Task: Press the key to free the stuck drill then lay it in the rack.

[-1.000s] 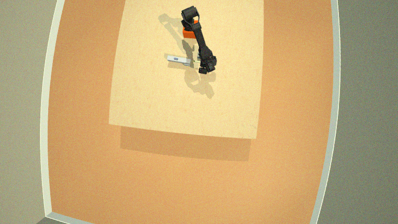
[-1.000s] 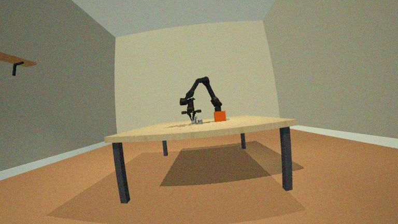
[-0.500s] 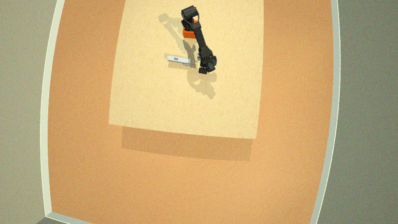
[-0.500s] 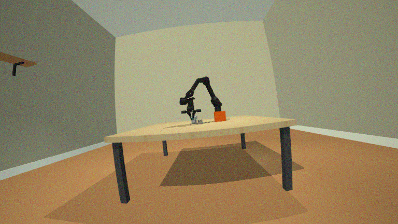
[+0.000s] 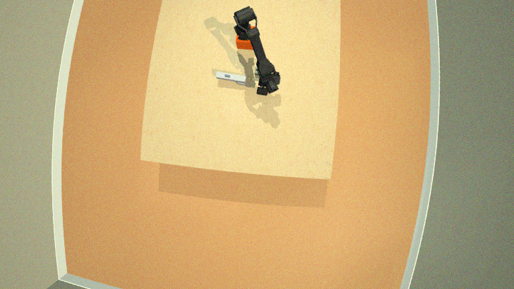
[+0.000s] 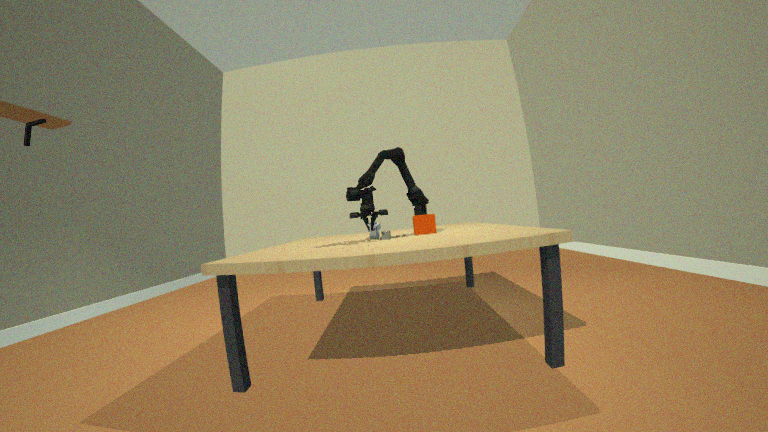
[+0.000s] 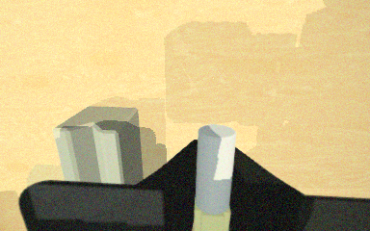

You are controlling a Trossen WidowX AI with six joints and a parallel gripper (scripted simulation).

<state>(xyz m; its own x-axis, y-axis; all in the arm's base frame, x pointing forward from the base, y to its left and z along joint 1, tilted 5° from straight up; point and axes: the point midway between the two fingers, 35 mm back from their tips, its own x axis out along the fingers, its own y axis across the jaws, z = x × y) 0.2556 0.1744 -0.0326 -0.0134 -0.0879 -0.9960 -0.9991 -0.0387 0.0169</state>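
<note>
My gripper tip is 7 cm past the grey block, 3 cm to the left of it and 3 cm above it. The rest, counted from my gripper tip: bluish-purple key: 22 cm to the right, 1 cm ahead.
</note>
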